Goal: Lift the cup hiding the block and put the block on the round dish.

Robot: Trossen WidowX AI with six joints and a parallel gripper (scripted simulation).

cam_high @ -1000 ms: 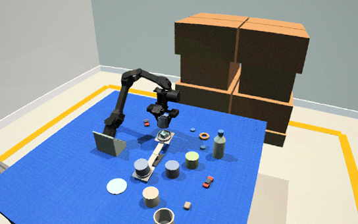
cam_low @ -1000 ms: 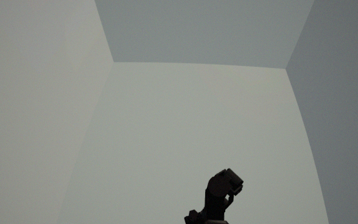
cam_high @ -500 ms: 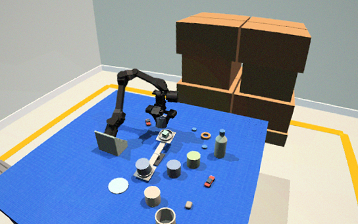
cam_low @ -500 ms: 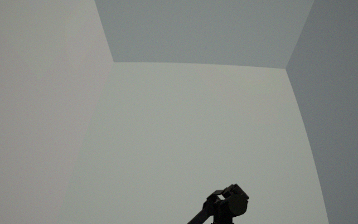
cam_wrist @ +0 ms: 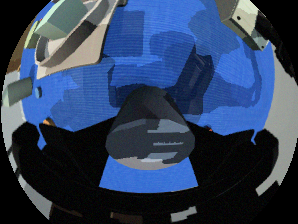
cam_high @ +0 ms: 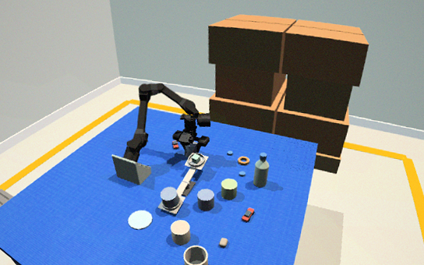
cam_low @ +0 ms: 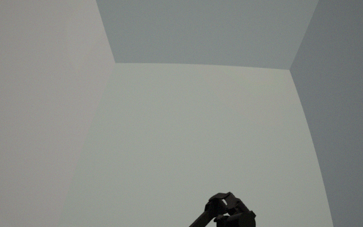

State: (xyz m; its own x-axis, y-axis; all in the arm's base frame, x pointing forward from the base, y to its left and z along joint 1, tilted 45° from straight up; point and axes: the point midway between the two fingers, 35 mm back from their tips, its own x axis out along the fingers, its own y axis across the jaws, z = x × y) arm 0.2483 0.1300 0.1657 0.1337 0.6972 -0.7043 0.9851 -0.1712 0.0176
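Now: the pale round dish 480 mm to the right of my gripper tip, 60 mm behind it and 40 mm below it. From my gripper tip the other things lie so: grey balance: 240 mm to the right, 60 mm ahead, 20 mm below; then orange ring: 280 mm ahead, 30 mm to the left, 30 mm below; then green cylinder: 260 mm ahead, 210 mm to the right.
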